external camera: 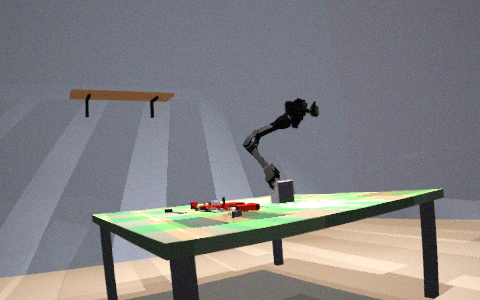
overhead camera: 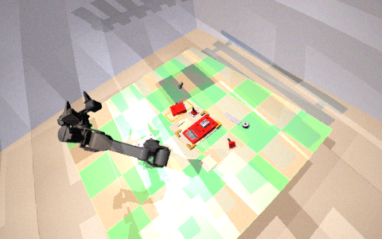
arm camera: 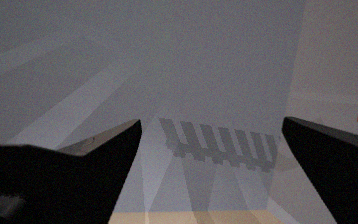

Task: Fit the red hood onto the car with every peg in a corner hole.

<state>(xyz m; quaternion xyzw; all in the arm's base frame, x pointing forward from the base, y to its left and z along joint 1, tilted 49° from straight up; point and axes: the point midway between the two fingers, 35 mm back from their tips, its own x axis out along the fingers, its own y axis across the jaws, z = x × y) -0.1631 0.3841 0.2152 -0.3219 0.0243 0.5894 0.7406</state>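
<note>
The red hood is 44 cm ahead of my gripper tip, 2 cm to the left of it and 50 cm below it. The rest, counted from my gripper tip: grey bar 64 cm ahead, 30 cm to the right, 52 cm below; dark piece 60 cm ahead, 19 cm to the left, 51 cm below; pale engine block 48 cm ahead, 21 cm to the right, 49 cm below.
</note>
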